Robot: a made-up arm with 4 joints.
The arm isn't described. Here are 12 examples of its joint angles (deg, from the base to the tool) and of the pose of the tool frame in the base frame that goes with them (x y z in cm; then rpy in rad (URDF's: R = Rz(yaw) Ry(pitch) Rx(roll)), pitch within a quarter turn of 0, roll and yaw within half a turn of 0).
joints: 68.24 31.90 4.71 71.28
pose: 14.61 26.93 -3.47 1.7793 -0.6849 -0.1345
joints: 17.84 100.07 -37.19 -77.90
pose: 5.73 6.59 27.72 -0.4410 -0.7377 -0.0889
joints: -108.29 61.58 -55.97 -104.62
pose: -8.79 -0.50 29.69 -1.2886 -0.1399 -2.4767
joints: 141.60 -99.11 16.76 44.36
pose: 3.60 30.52 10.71 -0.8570 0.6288 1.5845
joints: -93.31 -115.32 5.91 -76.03
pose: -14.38 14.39 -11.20 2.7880 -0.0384 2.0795
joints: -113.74 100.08 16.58 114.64
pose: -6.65 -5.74 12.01 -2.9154 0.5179 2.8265
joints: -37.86 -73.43 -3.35 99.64
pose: -12.26 5.09 1.51 0.2495 -0.2960 -1.1742
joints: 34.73 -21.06 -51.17 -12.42
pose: 24.25 25.46 13.45 -0.8181 0.3072 1.0848
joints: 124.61 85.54 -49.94 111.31
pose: 3.30 49.02 16.22 -2.6447 0.0680 -0.2826
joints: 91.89 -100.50 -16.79 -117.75
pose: 12.75 18.77 -16.06 2.2092 -0.2186 -0.5034
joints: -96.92 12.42 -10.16 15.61
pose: -16.38 4.35 9.72 0.1119 -0.4968 -1.7010
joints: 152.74 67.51 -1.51 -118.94
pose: -19.76 31.11 25.95 -0.8843 0.5550 2.6085
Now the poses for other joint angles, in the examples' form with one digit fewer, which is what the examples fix.
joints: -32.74 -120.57 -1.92 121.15
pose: -14.3 6.6 12.6 -0.196 -0.089 -1.085
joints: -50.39 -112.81 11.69 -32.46
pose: -3.8 -0.5 -4.2 -2.928 0.586 2.967
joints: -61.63 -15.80 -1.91 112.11
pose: -5.4 4.5 -10.7 1.581 -0.652 -2.419
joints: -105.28 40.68 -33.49 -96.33
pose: -8.6 -7.4 23.3 -1.271 0.334 -2.178
